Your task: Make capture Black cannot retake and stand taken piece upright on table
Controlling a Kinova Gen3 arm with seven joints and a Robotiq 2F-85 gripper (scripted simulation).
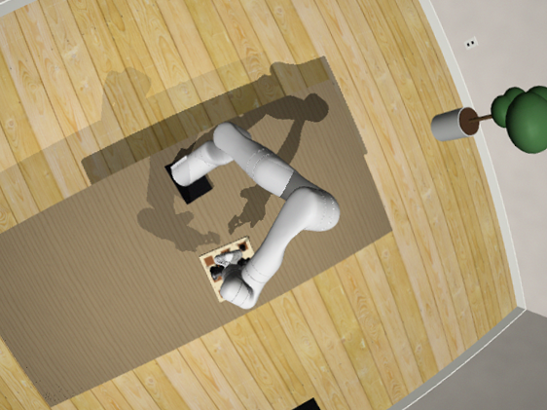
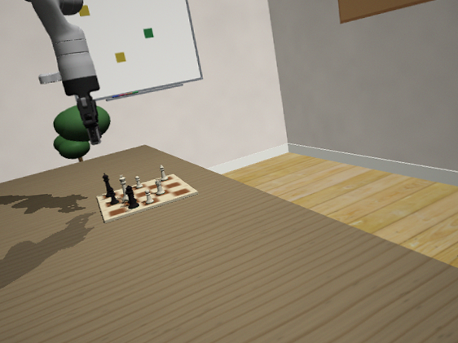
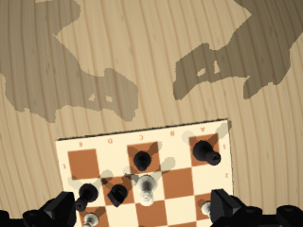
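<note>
The black pawn lies 14 cm below my hand. The rest, counted from my hand: tall black piece: 1 cm ahead, 7 cm to the left, 13 cm below; then tall white piece: 3 cm ahead, 1 cm to the right, 13 cm below; then chessboard: 7 cm ahead, 1 cm to the right, 16 cm below.
</note>
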